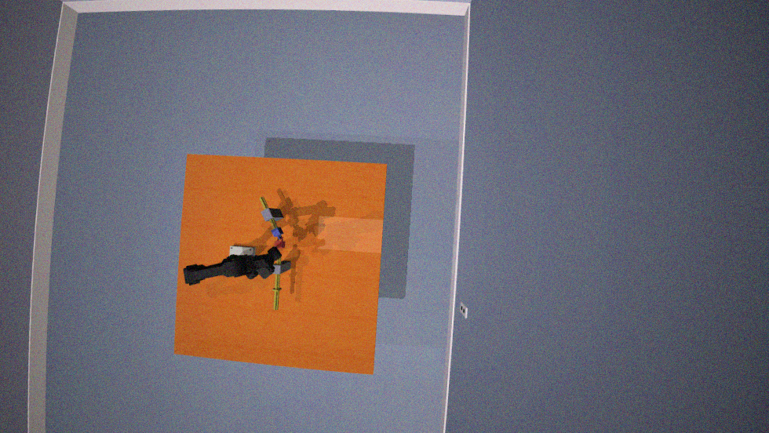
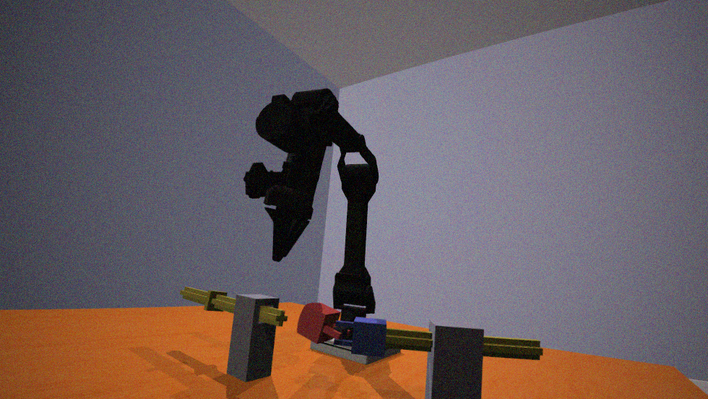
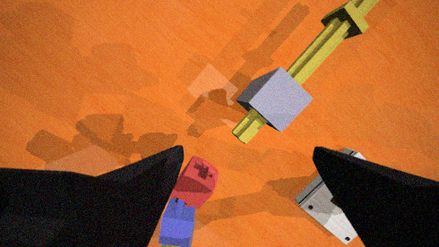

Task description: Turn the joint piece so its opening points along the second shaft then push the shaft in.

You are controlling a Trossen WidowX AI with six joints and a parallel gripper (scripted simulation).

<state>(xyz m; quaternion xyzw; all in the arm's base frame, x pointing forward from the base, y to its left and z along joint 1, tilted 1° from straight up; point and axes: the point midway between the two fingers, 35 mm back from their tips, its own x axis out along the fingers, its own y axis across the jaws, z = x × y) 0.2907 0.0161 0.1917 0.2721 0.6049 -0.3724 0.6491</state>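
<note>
My gripper tip is 9 cm to the right of the dark red square joint piece and 8 cm above it.
</note>
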